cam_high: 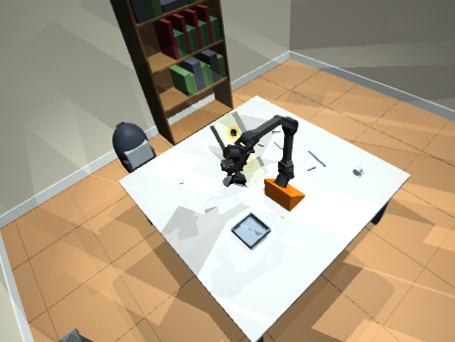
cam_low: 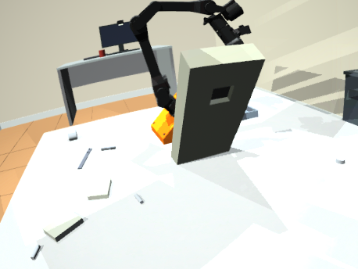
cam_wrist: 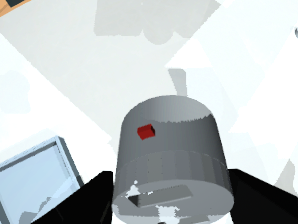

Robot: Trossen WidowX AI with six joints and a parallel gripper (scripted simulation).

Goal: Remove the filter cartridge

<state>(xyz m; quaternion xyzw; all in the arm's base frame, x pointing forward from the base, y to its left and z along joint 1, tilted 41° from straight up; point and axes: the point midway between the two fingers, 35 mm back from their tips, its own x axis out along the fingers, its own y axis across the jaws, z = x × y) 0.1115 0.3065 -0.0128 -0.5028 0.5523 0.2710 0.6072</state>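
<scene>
Now: the blue-grey tray 17 cm behind my gripper tip, 3 cm to the left of it and 25 cm below it. The rest, counted from my gripper tip: round grey filter cartridge: right at my gripper tip; then service panel: 22 cm ahead, 26 cm to the right, 7 cm below.
</scene>
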